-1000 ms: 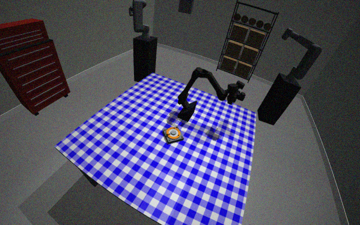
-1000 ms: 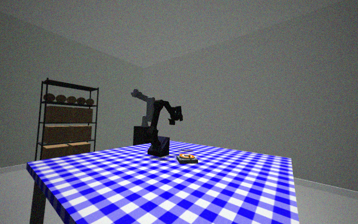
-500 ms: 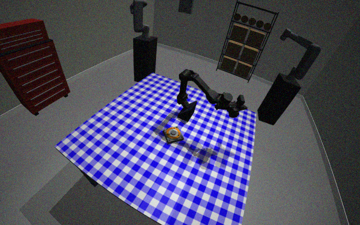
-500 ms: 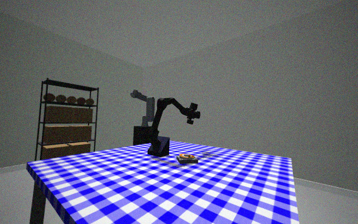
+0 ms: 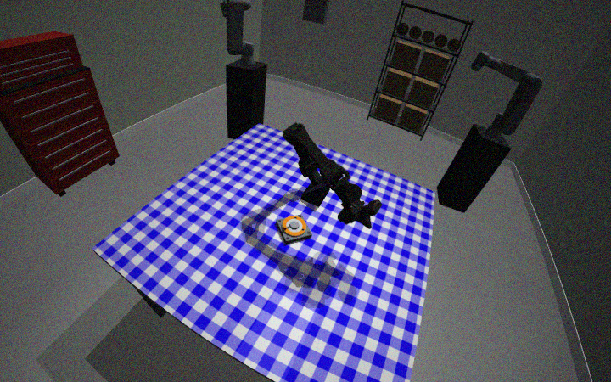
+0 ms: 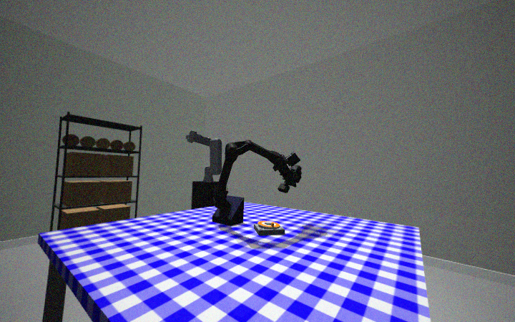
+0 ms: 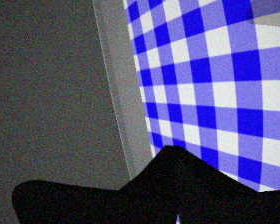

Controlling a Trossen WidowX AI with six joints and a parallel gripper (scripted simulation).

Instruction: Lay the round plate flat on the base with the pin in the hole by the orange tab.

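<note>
My gripper tip is now 310 mm to the left of the round plate, 160 mm above it and 10 mm past it.
</note>
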